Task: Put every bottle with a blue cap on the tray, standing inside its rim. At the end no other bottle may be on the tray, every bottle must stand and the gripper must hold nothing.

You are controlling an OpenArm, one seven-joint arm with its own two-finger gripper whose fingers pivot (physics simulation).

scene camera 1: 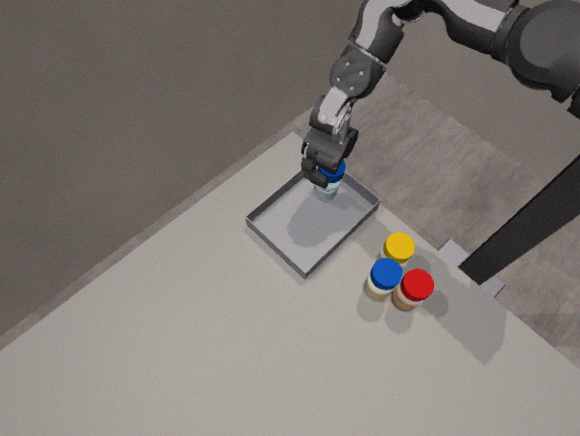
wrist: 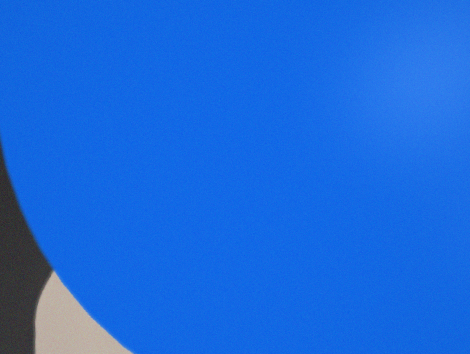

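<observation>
My gripper [scene camera 1: 327, 179] is shut on a blue-capped bottle [scene camera 1: 332, 172] [wrist: 240, 165] with a pale, clear lower body. It holds the bottle upright over the far corner of the grey tray [scene camera 1: 276, 245]; I cannot tell whether the bottle's base touches the tray floor. The blue cap fills most of the wrist view and hides the fingertips there. A second blue-capped bottle [scene camera 1: 386, 274], with a pale yellow body, stands on the table to the right of the tray, outside its rim.
A yellow-capped bottle [scene camera 1: 399, 247] stands just behind the second blue-capped bottle, and a red-capped bottle [scene camera 1: 416, 285] stands close at its right. All three are near the right edge of the table [scene camera 1: 200, 325]. A dark post [scene camera 1: 530, 225] rises beyond that edge.
</observation>
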